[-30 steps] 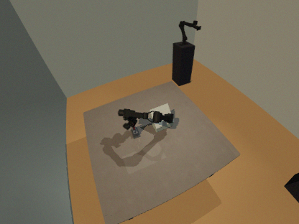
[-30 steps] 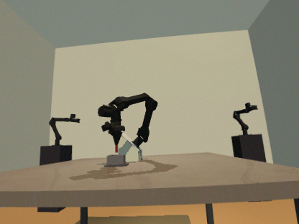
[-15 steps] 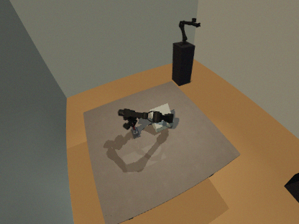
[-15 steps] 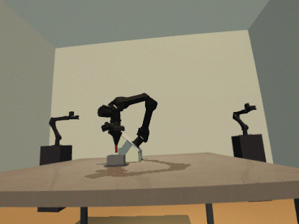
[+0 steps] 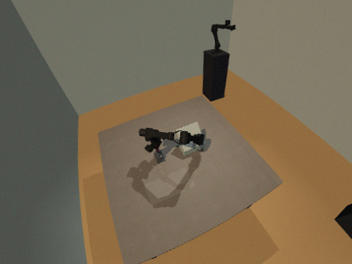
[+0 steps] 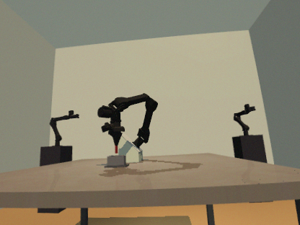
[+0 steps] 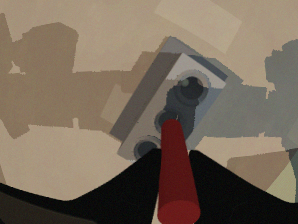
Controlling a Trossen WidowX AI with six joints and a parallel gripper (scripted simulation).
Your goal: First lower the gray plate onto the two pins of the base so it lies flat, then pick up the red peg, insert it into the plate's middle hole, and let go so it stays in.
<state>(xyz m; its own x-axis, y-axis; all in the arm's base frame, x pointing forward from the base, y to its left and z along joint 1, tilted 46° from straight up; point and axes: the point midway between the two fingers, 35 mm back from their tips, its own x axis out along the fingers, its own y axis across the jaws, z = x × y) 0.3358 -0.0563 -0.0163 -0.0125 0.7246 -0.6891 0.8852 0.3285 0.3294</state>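
The gray plate lies 70 mm below my gripper tip. Also, from my gripper tip: red peg right at my gripper tip.
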